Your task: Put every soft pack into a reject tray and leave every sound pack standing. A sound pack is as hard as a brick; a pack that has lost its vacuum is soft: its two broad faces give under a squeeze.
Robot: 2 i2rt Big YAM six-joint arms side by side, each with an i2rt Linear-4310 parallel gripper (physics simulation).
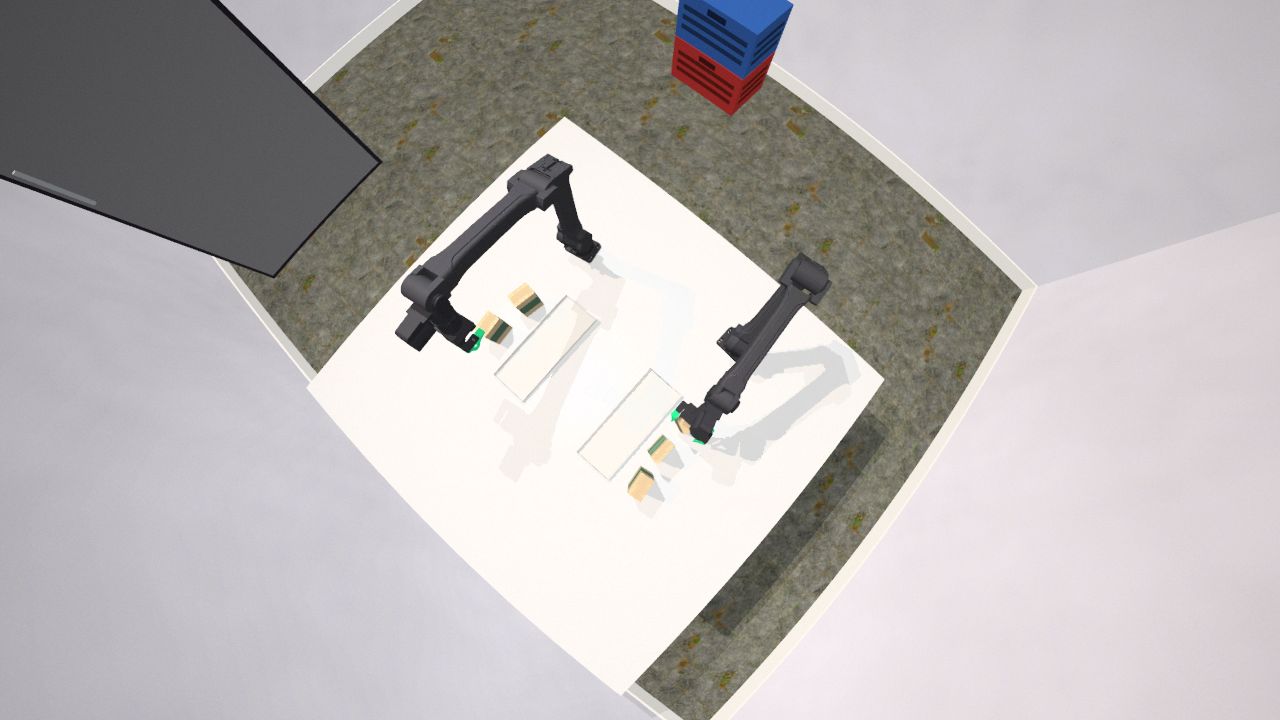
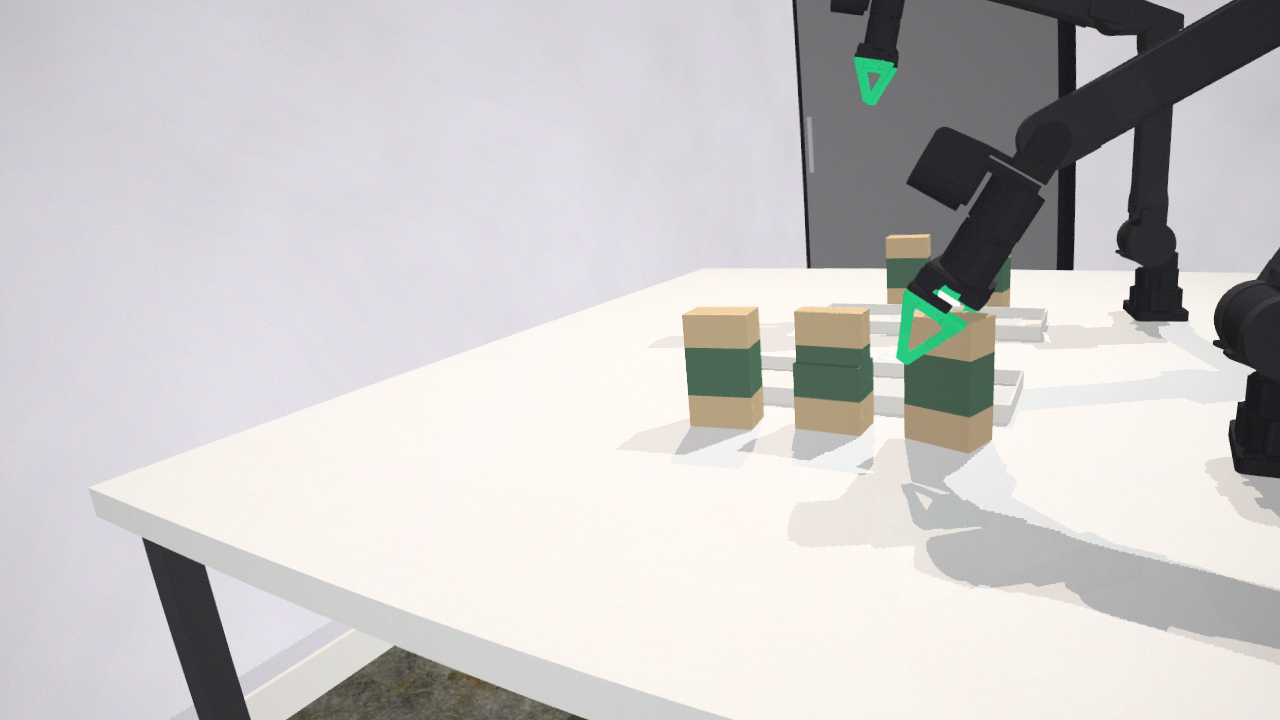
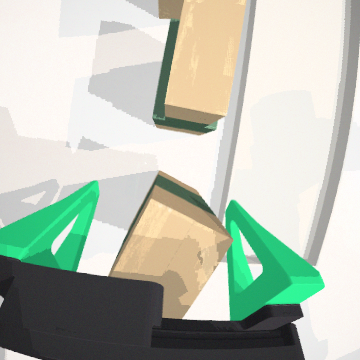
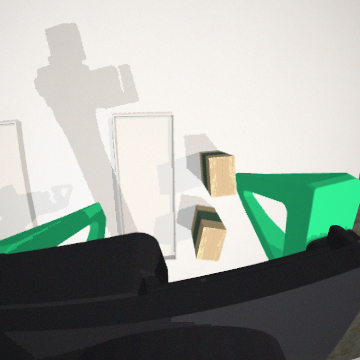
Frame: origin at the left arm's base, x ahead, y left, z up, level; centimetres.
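Seen in the pictures: left gripper, fingertip midpoint: (image 1: 682,430) (image 2: 913,350) (image 3: 164,196); right gripper, fingertip midpoint: (image 1: 463,339) (image 2: 868,104) (image 4: 168,195); left arm's base, origin of the base link: (image 1: 734,345) (image 2: 1278,456); right arm's base, origin of the base link: (image 1: 582,247) (image 2: 1154,314).
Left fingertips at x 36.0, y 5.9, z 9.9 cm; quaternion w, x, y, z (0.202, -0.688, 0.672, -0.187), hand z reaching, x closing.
Note:
Offsets run from my left fingertips to a thing's middle.
Three tan packs with green bands stand in the near row: a left one @[dx +22.4, dy +2.3, dz -2.9 cm] (image 1: 640,483) (image 2: 722,371), a middle one @[dx +9.5, dy -0.5, dz -2.9 cm] (image 1: 661,447) (image 2: 832,380) (image 3: 202,60) with a step in its band, and a right one @[dx -3.8, dy -0.4, dz -2.9 cm] (image 2: 950,385) (image 3: 170,245). My left gripper (image 2: 935,333) (image 3: 164,196) is open, its fingers either side of the right pack's top; the pack sits askew between them. Two far packs stand, one @[dx +20.6, dy -71.5, dz -2.9 cm] (image 1: 494,328) (image 2: 908,268) (image 4: 221,175) beside the other @[dx +5.6, dy -70.3, dz -2.9 cm] (image 1: 525,300) (image 4: 211,244). My right gripper (image 2: 871,100) (image 4: 168,195) is open, high above the table, holding nothing.
A long, shallow near tray @[dx +11.1, dy -14.2, dz -8.8 cm] (image 1: 614,411) (image 2: 1012,402) lies beside the near row. A similar far tray @[dx +13.1, dy -55.2, dz -8.8 cm] (image 1: 562,360) (image 4: 174,190) lies beside the far packs. Both trays look empty. Blue and red crates (image 1: 729,53) stand on the floor beyond the table.

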